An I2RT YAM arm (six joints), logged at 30 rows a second.
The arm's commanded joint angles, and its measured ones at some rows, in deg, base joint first. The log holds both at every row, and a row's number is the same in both.
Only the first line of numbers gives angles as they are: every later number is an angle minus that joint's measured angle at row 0.
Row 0, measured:
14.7 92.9 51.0 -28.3 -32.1 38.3
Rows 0 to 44, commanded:
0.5 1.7 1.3 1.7 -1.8 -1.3
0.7 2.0 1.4 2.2 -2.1 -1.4
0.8 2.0 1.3 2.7 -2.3 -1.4
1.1 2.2 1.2 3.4 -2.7 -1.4
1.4 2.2 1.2 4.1 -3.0 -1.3
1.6 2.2 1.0 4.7 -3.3 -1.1
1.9 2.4 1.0 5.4 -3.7 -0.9
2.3 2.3 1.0 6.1 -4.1 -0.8
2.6 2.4 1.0 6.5 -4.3 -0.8
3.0 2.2 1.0 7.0 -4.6 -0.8
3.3 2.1 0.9 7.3 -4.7 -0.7
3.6 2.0 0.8 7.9 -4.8 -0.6
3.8 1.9 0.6 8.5 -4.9 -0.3
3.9 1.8 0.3 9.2 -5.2 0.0
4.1 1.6 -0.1 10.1 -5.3 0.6
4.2 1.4 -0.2 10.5 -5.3 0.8
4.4 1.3 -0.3 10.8 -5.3 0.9
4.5 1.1 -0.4 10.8 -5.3 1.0
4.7 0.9 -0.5 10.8 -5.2 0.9
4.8 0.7 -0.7 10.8 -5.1 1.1
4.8 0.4 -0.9 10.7 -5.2 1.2
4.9 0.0 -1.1 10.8 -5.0 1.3
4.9 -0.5 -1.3 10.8 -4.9 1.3
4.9 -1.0 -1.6 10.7 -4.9 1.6
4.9 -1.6 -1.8 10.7 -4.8 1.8
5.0 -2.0 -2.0 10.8 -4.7 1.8
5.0 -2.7 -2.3 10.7 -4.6 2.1
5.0 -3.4 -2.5 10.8 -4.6 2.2
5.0 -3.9 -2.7 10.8 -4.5 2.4
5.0 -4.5 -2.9 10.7 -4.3 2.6
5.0 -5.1 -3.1 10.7 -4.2 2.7
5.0 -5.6 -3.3 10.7 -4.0 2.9
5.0 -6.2 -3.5 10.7 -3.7 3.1
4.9 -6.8 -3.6 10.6 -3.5 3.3
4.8 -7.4 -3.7 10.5 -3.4 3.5
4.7 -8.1 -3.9 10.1 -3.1 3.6
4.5 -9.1 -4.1 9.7 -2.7 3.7
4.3 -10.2 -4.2 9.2 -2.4 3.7
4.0 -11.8 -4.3 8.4 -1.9 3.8
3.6 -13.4 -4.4 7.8 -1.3 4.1
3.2 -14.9 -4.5 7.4 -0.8 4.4
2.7 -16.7 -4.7 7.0 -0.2 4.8
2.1 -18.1 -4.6 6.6 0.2 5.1
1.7 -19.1 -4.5 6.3 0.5 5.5
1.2 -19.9 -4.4 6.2 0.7 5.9
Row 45, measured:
1.9 -16.7 -5.4 3.4 3.6 4.2
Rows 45 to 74, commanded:
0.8 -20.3 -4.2 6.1 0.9 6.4
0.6 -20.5 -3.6 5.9 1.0 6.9
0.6 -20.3 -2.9 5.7 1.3 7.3
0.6 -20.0 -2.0 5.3 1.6 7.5
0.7 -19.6 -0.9 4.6 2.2 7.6
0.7 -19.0 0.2 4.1 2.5 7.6
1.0 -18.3 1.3 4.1 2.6 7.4
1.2 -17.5 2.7 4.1 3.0 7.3
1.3 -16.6 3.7 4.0 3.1 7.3
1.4 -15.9 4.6 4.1 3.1 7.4
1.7 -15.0 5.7 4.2 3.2 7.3
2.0 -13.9 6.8 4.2 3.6 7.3
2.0 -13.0 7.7 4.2 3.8 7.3
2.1 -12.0 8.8 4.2 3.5 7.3
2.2 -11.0 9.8 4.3 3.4 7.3
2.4 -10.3 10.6 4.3 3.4 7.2
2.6 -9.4 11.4 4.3 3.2 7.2
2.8 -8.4 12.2 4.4 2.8 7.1
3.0 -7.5 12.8 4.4 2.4 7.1
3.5 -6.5 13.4 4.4 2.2 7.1
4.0 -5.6 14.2 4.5 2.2 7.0
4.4 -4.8 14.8 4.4 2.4 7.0
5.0 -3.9 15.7 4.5 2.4 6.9
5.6 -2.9 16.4 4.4 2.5 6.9
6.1 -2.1 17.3 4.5 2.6 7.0
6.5 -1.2 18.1 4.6 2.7 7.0
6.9 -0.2 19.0 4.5 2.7 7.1
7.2 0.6 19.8 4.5 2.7 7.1
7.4 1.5 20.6 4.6 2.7 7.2
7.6 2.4 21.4 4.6 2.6 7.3
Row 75, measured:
7.0 0.7 18.4 4.8 2.1 6.8
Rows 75 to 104, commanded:
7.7 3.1 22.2 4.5 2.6 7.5
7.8 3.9 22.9 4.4 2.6 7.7
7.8 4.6 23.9 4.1 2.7 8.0
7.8 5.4 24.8 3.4 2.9 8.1
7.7 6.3 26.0 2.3 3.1 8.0
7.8 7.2 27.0 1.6 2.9 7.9
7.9 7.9 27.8 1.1 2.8 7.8
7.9 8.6 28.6 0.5 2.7 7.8
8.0 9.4 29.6 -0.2 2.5 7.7
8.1 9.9 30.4 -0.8 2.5 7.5
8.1 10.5 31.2 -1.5 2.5 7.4
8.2 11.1 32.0 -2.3 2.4 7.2
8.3 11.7 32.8 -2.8 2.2 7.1
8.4 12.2 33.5 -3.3 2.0 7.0
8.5 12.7 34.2 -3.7 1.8 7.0
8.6 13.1 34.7 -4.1 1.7 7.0
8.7 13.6 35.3 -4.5 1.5 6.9
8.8 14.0 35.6 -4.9 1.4 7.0
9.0 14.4 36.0 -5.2 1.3 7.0
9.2 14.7 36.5 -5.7 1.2 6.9
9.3 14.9 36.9 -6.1 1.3 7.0
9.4 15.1 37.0 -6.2 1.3 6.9
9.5 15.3 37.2 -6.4 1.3 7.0
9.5 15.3 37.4 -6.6 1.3 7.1
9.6 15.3 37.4 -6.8 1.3 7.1
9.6 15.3 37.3 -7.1 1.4 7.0
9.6 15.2 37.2 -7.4 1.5 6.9
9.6 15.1 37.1 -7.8 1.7 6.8
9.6 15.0 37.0 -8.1 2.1 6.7
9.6 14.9 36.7 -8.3 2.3 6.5
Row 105, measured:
9.4 15.0 35.8 -5.2 2.1 7.1
